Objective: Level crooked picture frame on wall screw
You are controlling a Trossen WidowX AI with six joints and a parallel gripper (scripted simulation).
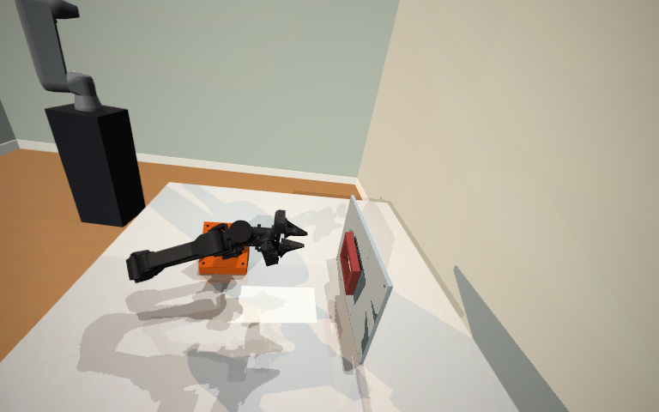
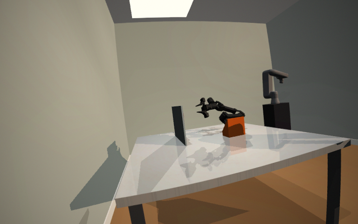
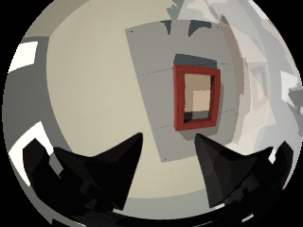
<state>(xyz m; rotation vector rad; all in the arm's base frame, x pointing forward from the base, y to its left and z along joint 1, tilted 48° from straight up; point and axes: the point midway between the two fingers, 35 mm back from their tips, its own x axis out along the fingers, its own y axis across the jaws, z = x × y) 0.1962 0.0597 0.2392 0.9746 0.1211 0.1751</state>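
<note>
My gripper tip is now 16 cm short of the red picture frame, 9 cm above it and 3 cm to the right of it. Also, from my gripper tip: grey wall panel: 18 cm ahead, 11 cm below, 3 cm to the left.
</note>
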